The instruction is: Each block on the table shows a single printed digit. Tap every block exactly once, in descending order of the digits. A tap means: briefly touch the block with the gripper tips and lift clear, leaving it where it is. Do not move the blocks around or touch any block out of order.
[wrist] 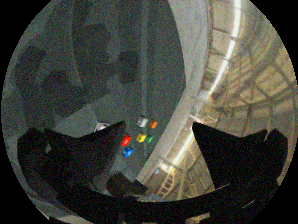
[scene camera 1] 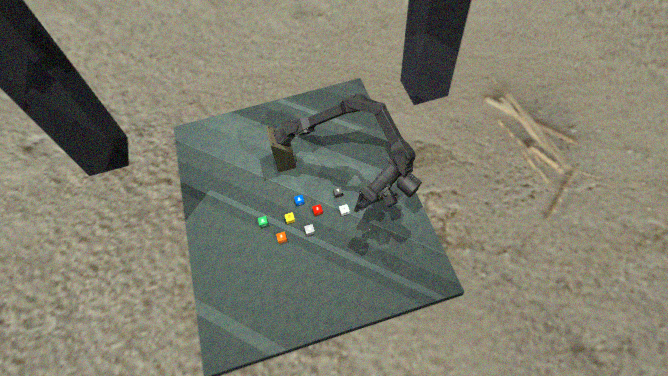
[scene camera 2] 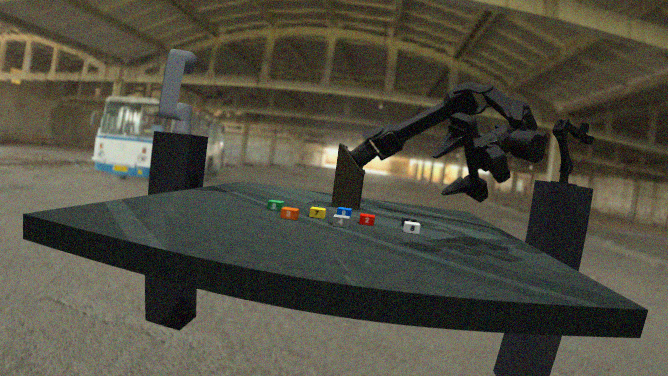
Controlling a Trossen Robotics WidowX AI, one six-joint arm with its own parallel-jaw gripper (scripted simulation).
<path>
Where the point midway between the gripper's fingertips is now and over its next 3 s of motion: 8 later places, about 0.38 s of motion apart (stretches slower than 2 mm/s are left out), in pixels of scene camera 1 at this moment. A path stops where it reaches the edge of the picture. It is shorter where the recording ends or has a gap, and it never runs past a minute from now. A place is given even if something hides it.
My gripper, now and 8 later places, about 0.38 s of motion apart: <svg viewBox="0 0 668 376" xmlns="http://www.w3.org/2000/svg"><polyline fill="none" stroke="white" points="357,210 299,221 261,211 254,208 256,208 283,204 288,202 289,201 295,187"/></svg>
</path>
